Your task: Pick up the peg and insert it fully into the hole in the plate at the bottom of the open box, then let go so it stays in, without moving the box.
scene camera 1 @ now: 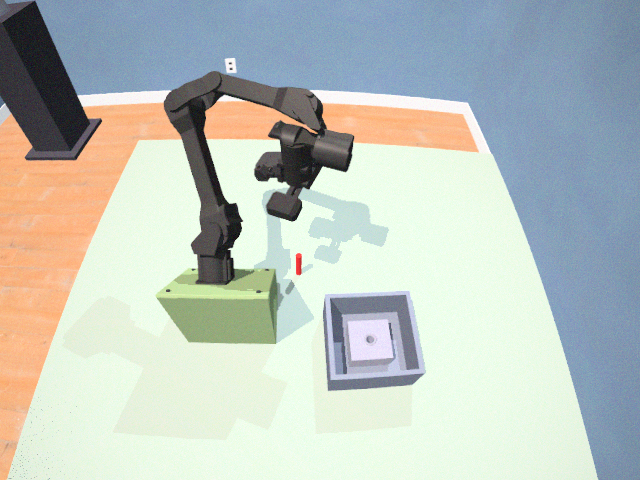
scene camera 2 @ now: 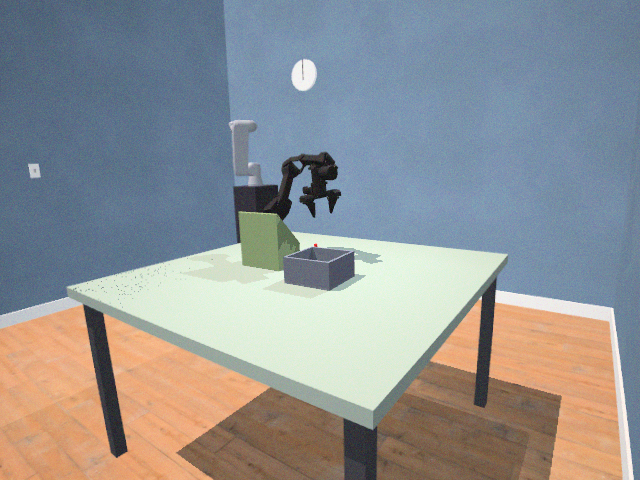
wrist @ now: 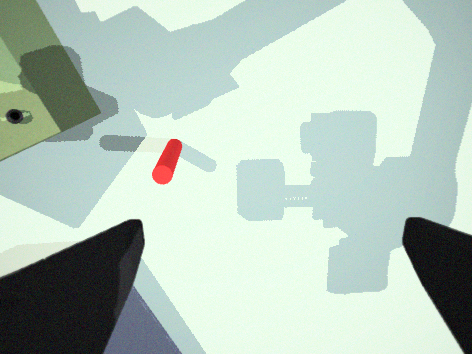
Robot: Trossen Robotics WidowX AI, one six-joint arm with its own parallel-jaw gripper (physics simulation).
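Places are measured from the arm's base along level axes (x ahead, y left, z up), in millimetres.
Pixels of known places: gripper, between the fingertips: (scene camera 1: pixel 299 203) (scene camera 2: pixel 322 215) (wrist: pixel 271 230); arm's base, origin of its link: (scene camera 1: pixel 215 280) (scene camera 2: pixel 267 226).
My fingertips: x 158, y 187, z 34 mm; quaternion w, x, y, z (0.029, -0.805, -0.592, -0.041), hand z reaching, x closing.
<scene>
For each thing: its top centre in the pictures, then the offset to it from my fingertips. "*": a spot on its surface instead. Level surfaces: height alone.
- red peg, centre of its top: (wrist: pixel 162 175) (scene camera 1: pixel 298 255) (scene camera 2: pixel 315 244) dx +2, dy -59, dz -117 mm
- blue-grey open box, centre of its top: (scene camera 1: pixel 373 332) (scene camera 2: pixel 319 253) dx +171, dy -251, dz -99 mm
- pale square plate, centre of its top: (scene camera 1: pixel 370 339) dx +171, dy -251, dz -136 mm
- round hole, a spot on its surface: (scene camera 1: pixel 370 339) * dx +175, dy -243, dz -161 mm
- pale green table, height of its surface: dz -197 mm
The red peg (scene camera 1: pixel 298 264) (scene camera 2: pixel 315 245) (wrist: pixel 167 161) stands upright on the table, between the arm's green base block and the box. The blue-grey open box (scene camera 1: pixel 369 383) (scene camera 2: pixel 307 272) (wrist: pixel 142 327) stands to the front right of the peg in scene camera 1. Inside it lies a pale square plate (scene camera 1: pixel 361 352) with a round hole (scene camera 1: pixel 370 339) near its middle. My gripper (scene camera 1: pixel 275 187) (scene camera 2: pixel 322 213) (wrist: pixel 271 230) is open and empty, pointing down high above the table. In the wrist view the peg is up and left of the space between the fingertips, nearer the left finger.
The green base block (scene camera 1: pixel 232 320) (scene camera 2: pixel 258 240) (wrist: pixel 75 102) stands close beside the peg, left of the box. The pale green table (scene camera 1: pixel 465 258) (scene camera 2: pixel 361 330) carries both. A dark pedestal (scene camera 1: pixel 46 87) (scene camera 2: pixel 251 198) stands on the floor behind, with a grey arm (scene camera 2: pixel 240 149) on it.
</scene>
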